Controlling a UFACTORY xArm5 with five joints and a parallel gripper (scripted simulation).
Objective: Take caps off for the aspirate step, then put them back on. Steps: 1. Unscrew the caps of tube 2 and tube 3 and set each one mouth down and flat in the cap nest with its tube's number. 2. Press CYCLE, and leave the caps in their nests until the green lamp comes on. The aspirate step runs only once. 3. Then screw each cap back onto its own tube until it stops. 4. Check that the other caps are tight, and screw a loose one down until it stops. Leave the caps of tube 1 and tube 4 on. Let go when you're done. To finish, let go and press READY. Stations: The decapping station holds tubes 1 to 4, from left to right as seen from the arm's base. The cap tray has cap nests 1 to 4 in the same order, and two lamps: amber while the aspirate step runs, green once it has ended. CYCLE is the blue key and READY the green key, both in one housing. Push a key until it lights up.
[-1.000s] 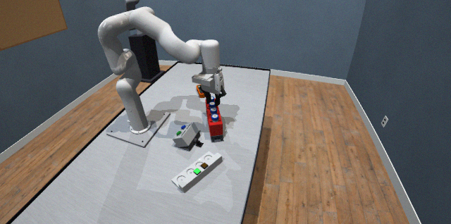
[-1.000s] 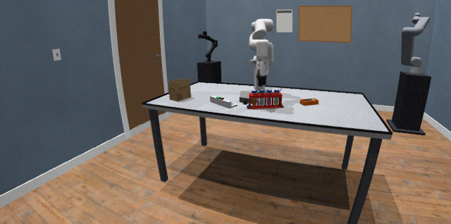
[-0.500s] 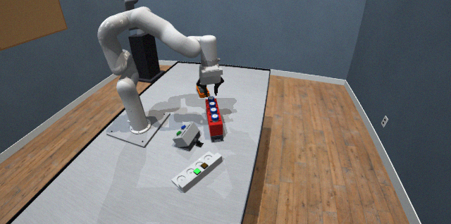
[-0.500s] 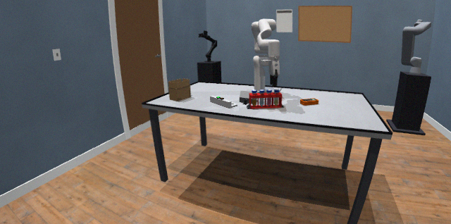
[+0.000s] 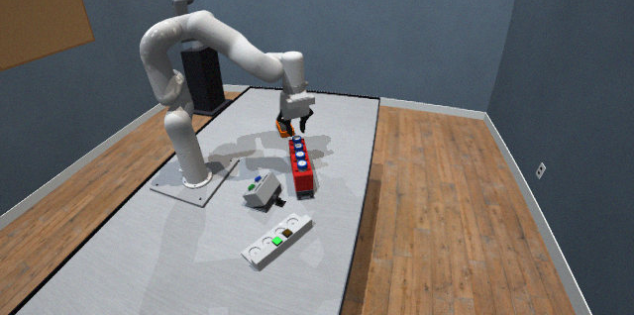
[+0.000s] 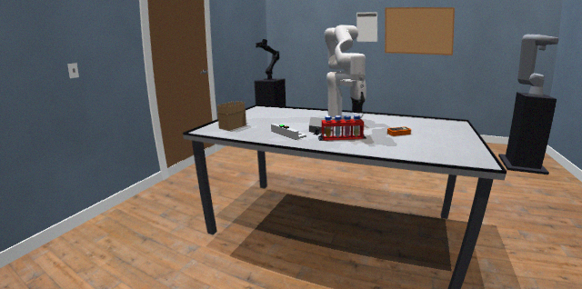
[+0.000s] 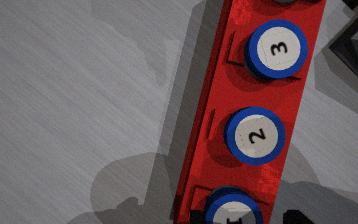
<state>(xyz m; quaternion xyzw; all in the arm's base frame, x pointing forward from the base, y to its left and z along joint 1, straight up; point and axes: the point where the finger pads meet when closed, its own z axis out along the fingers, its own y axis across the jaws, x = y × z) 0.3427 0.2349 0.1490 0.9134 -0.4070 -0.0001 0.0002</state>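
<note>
The blue-rimmed cap lies 50 mm to the right of my hand, 50 mm below it and 20 mm ahead of it. From my hand the other things lie so: grey key housing: 220 mm to the right, 110 mm below, 50 mm behind; then blue key: 200 mm to the right, 100 mm below, 70 mm behind; then green key: 250 mm to the right, 100 mm below, 70 mm behind.
</note>
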